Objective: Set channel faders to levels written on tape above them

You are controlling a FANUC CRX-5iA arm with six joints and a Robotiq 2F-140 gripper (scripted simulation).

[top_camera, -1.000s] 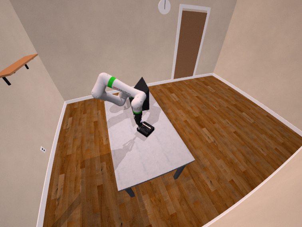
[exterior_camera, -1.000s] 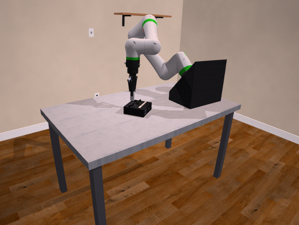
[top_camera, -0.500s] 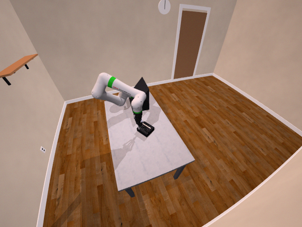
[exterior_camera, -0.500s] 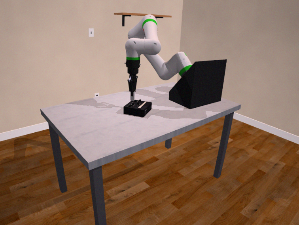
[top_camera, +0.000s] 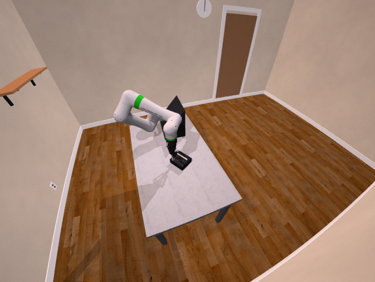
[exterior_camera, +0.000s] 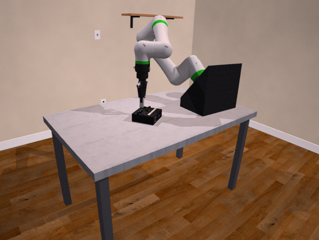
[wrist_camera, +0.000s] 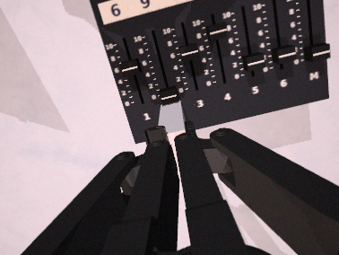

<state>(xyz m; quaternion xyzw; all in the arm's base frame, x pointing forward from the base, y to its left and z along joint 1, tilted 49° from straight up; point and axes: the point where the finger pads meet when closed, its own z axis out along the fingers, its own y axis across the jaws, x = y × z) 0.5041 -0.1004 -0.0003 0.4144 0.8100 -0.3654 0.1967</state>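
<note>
Now: the channel 1 fader cap 40 mm behind my hand, 30 mm below it and 20 mm to the left of it. Also, from my hand: master fader cap 80 mm to the left, 80 mm ahead, 30 mm below.
</note>
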